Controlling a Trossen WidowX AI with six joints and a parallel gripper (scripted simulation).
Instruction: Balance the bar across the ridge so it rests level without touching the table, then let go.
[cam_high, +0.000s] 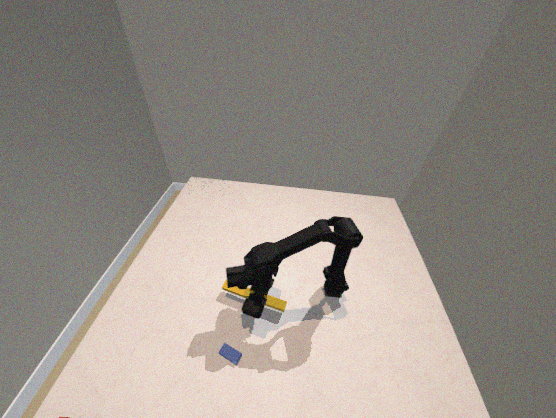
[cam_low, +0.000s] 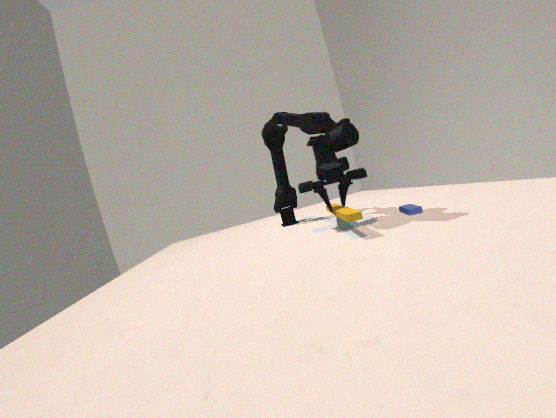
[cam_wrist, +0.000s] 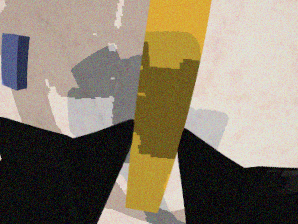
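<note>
Right now the yellow bar is 3 cm ahead of my gripper tip and 1 cm to the right of it. Round my gripper tip: blue block: 18 cm to the left, 7 cm ahead, 4 cm below.
</note>
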